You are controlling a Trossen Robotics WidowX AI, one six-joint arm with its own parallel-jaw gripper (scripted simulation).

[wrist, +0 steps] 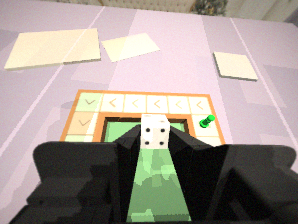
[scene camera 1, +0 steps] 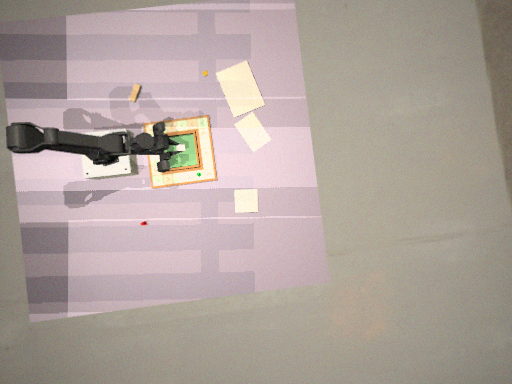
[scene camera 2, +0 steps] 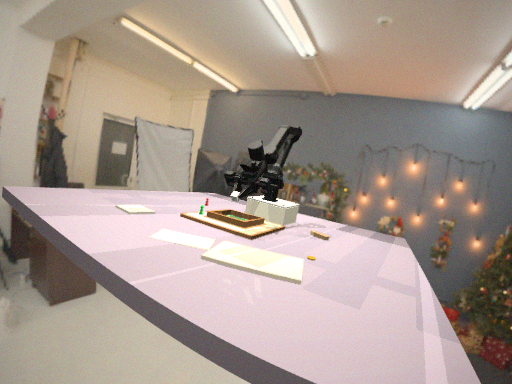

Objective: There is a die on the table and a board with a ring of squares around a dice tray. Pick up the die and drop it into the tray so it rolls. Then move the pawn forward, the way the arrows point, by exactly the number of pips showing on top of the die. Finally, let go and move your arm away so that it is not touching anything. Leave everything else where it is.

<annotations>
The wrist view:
gripper: 153,129
white die: 155,128, held by the gripper
green dice tray: 156,186
</annotations>
